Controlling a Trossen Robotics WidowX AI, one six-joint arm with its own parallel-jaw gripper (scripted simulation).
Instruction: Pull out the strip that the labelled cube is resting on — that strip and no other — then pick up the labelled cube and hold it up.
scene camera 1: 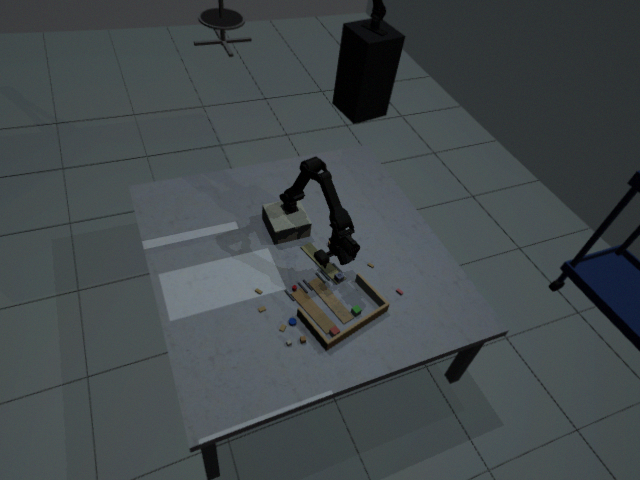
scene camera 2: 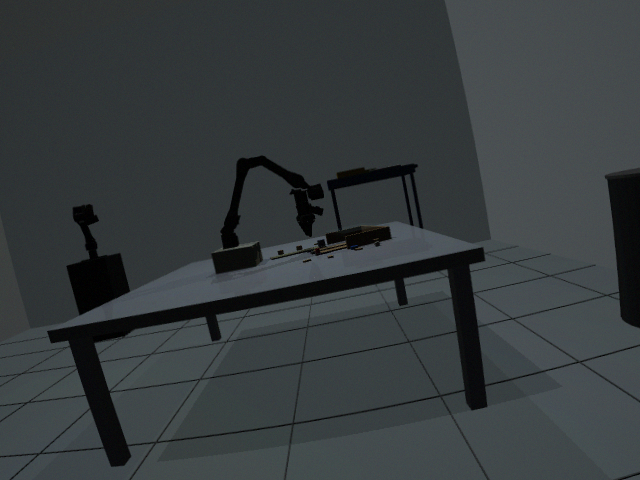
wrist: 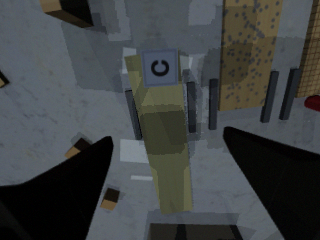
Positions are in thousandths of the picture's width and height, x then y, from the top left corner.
My gripper (wrist: 527,569) is open, holding nothing. I also see a cube (wrist: 498,277).
